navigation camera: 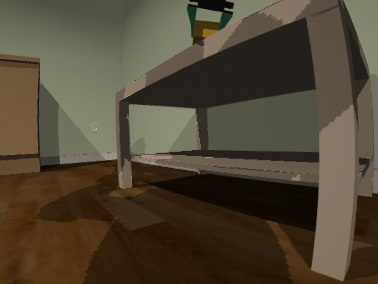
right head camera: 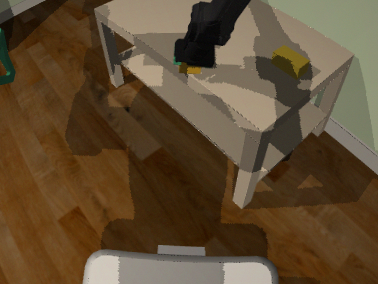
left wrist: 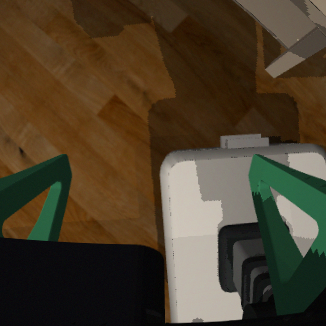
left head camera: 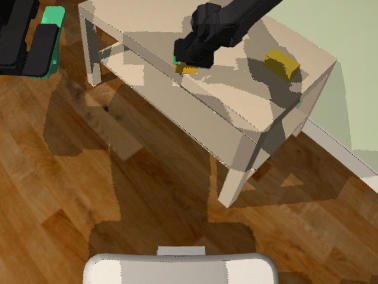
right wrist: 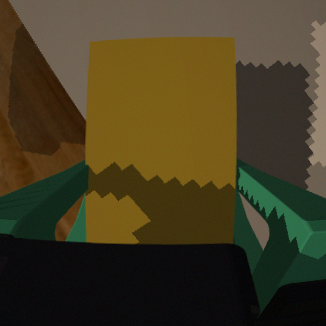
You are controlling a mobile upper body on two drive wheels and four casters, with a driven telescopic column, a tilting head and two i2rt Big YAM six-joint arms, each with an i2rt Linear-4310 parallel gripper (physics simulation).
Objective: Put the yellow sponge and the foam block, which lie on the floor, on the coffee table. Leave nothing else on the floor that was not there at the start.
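Places are measured from the left arm's base along level axes (x left, y up, z ahead), in centimetres.
Pixels of known places: left gripper, between the fingertips: (left wrist: 159, 164) (left head camera: 19, 65); right gripper, between the fingertips: (right head camera: 188, 61) (left head camera: 184, 61) (right wrist: 161, 163).
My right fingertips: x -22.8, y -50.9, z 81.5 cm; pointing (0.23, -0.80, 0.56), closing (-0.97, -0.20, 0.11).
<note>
For each thing: its top centre in the pictures, then the offset to it from my right fingertips. Level surfaces: height alone.
- yellow block, centre of its top: (right head camera: 291, 56) (left head camera: 283, 59) dz +1.7, dx -30.7, dy +2.7 cm
- orange-yellow block, centre of its top: (right wrist: 149, 146) (navigation camera: 204, 29) (left head camera: 185, 50) (right head camera: 189, 50) dz +0.7, dx -0.2, dy +3.4 cm
- table's lower shelf, height of its surface: dy -31.8 cm
A yellow block (left head camera: 281, 64) (right head camera: 291, 61) lies on the coffee table (left head camera: 245, 102) (right head camera: 250, 102) (navigation camera: 165, 72) near its right end. My right gripper (left head camera: 187, 63) (right head camera: 190, 63) (right wrist: 161, 163) (navigation camera: 208, 29) is shut on an orange-yellow block (left head camera: 186, 69) (right head camera: 190, 69) (right wrist: 160, 110) (navigation camera: 206, 33), upright at the table's front edge. Its lower end is at or just above the top; contact cannot be told. I cannot tell which block is the sponge and which the foam block. My left gripper (left wrist: 159, 164) is open and empty, off the table's left end in the left head camera.
The table's lower shelf (left head camera: 150, 95) (right head camera: 165, 92) (navigation camera: 240, 163) lies under the top. My white base (left head camera: 175, 270) (right head camera: 175, 270) (left wrist: 192, 285) stands in front of the table. A wall (left head camera: 350, 100) runs behind it. A wooden cabinet (navigation camera: 17, 110) stands at the left of the navigation view.
</note>
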